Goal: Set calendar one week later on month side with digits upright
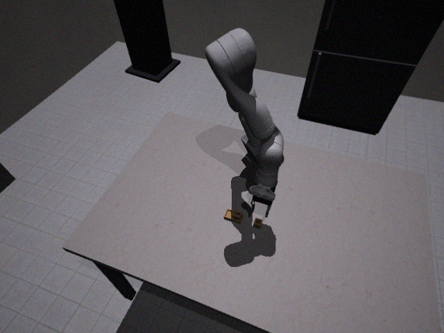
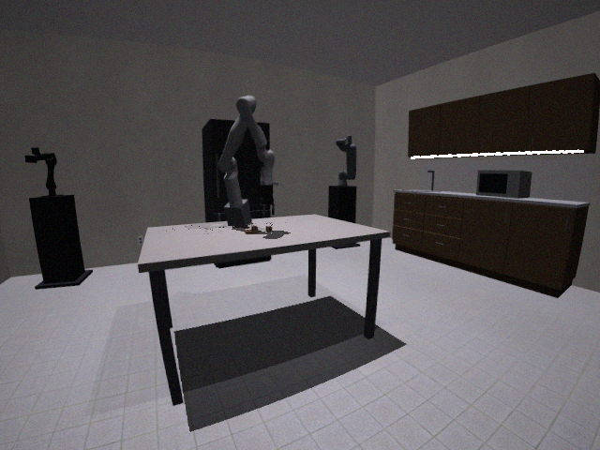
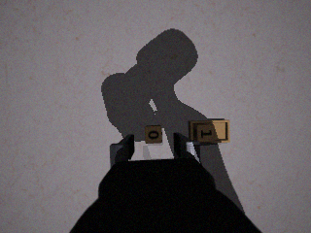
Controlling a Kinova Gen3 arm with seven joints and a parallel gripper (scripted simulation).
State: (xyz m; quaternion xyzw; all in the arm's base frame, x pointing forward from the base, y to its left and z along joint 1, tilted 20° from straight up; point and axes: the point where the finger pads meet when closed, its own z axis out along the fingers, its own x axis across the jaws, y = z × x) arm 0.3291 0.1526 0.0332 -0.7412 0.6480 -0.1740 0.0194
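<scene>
The wooden cube lies 9 cm to the right of my hand, 9 cm below it and 1 cm ahead of it. Round my hand: wooden tray (11 cm to the right, 11 cm below, 1 cm ahead).
</scene>
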